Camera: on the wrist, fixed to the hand. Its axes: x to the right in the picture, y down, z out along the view.
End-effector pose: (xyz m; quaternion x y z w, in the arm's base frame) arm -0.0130 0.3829 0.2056 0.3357 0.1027 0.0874 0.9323
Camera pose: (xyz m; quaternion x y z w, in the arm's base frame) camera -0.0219 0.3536 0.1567 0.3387 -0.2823 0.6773 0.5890
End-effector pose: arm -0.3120 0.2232 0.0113 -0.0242 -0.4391 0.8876 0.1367
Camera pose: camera -0.2883 0.2678 0.0391 0.2133 0.2832 -0.7256 0.5897
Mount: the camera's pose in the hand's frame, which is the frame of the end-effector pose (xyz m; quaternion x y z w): -0.0089 -0.0529 -0.0213 0.0238 -0.1259 0.7095 0.6930
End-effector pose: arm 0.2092 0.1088 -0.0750 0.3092 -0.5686 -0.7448 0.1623
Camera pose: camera 0.2355 0.1141 -0.1261 -0.2790 -0.6516 -0.4264 0.5620
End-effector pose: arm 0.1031 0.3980 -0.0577 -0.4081 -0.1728 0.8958 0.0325
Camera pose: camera 0.1204 0.4519 -0.0464 0.2919 -0.1870 -0.6993 0.6251
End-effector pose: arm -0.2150 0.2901 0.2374 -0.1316 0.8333 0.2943 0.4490
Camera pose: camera -0.1987 0.2348 0.2341 0.5478 0.6213 0.5193 0.2104
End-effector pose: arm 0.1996 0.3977 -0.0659 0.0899 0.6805 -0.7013 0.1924
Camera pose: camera 0.1841 0.4201 -0.0150 0.4614 0.3669 -0.3770 0.7144
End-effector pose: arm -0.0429 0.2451 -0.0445 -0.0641 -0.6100 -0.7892 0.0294
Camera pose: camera -0.0421 0.2377 -0.1017 -0.5759 -0.3997 -0.5035 0.5050
